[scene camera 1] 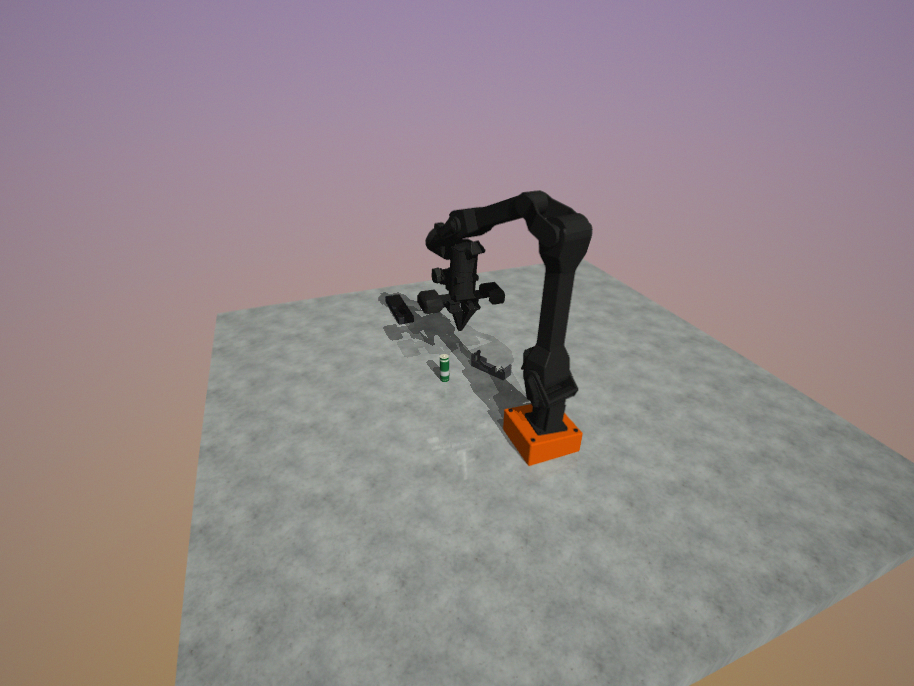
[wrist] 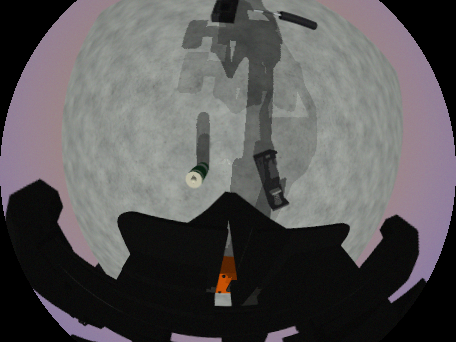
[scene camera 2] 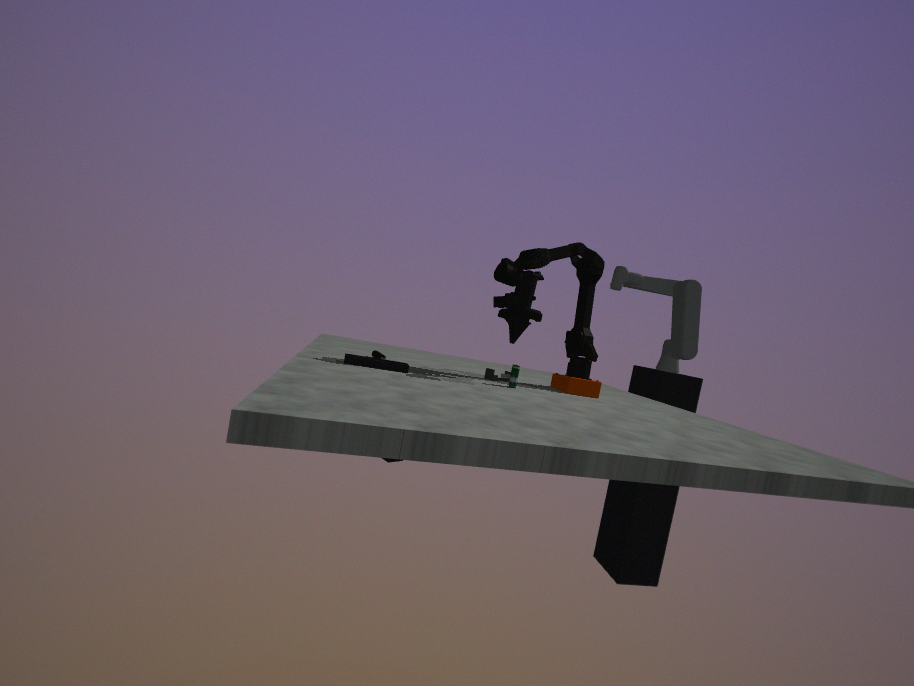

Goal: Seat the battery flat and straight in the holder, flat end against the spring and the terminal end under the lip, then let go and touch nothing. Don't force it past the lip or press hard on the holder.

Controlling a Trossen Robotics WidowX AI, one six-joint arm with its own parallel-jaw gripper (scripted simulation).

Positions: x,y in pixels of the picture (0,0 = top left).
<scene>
my gripper: scene camera 1 459,330; wrist; scene camera 2
same spot on my gripper: [wrist: 174,266] = [scene camera 2: 516,317]
</scene>
